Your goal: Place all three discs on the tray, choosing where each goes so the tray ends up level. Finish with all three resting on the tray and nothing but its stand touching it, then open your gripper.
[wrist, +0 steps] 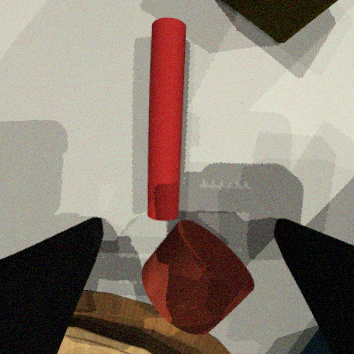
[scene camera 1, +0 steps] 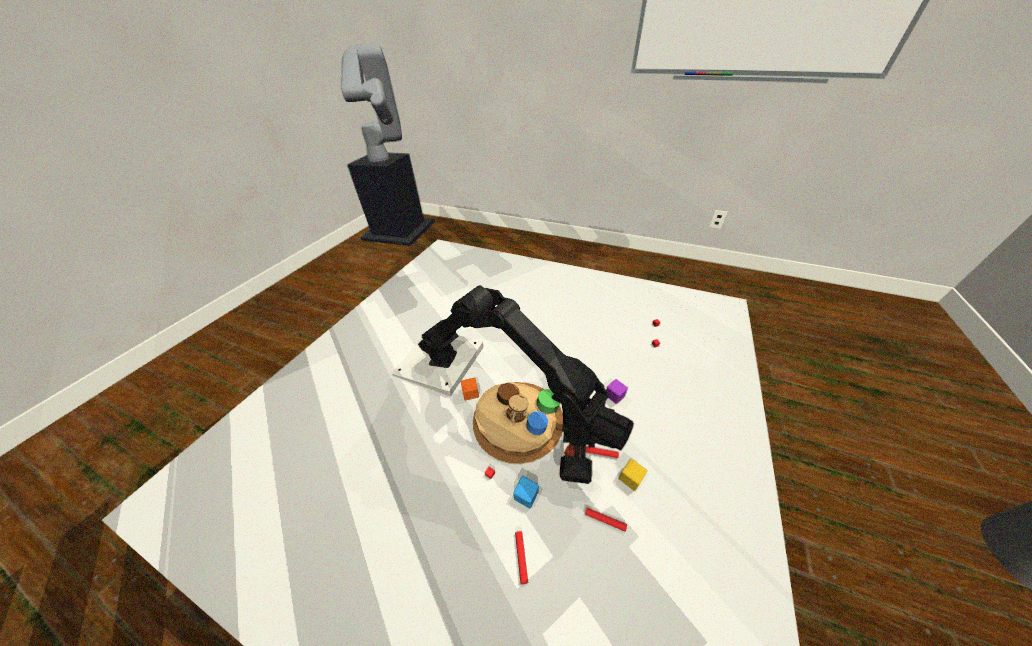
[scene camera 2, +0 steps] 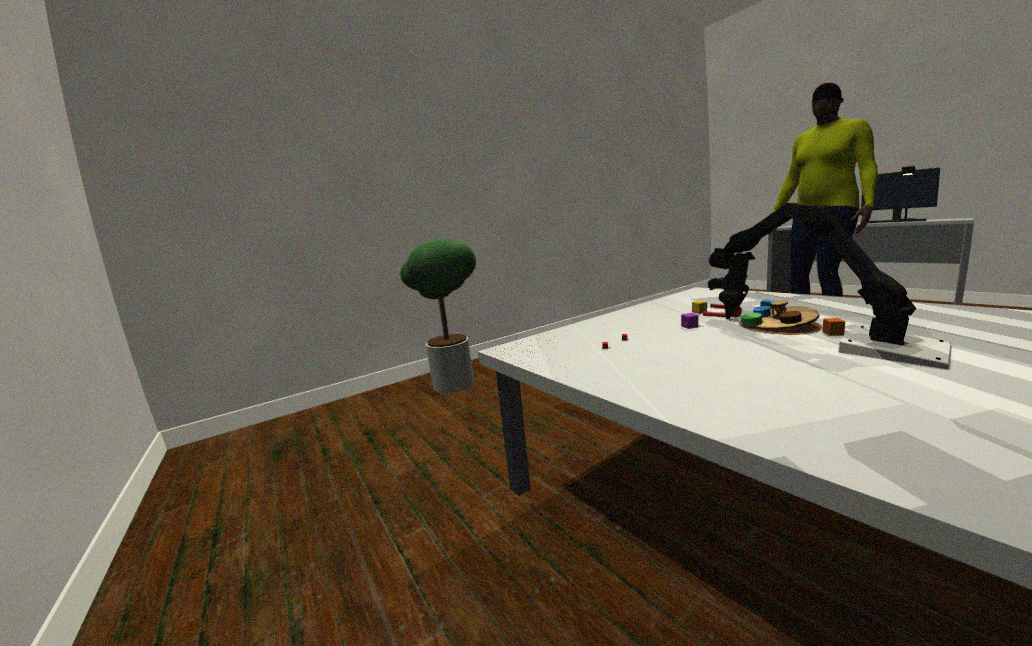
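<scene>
The round wooden tray (scene camera 1: 492,435) (scene camera 2: 810,316) looks slightly tilted, lower toward the green disc. A green disc (scene camera 1: 547,400) (scene camera 2: 750,319), a blue disc (scene camera 1: 536,423) (scene camera 2: 761,311) and a dark brown round piece (scene camera 1: 508,393) (scene camera 2: 790,316) are on it around its central knob (scene camera 1: 517,404). A dark red, short round piece (scene camera 1: 569,450) (wrist: 197,280) is off the tray's top, beside its rim. My gripper (scene camera 1: 576,470) (scene camera 2: 732,310) (wrist: 190,226) is open above it, one finger on either side in the wrist view. Whether the red piece touches the rim is unclear.
A red rod (scene camera 1: 603,452) (wrist: 166,120) lies at the red piece's far end. Other red rods (scene camera 1: 605,519) (scene camera 1: 521,557), a yellow cube (scene camera 1: 632,474), a blue cube (scene camera 1: 525,491), a purple cube (scene camera 1: 616,390) and an orange cube (scene camera 1: 469,388) surround the tray.
</scene>
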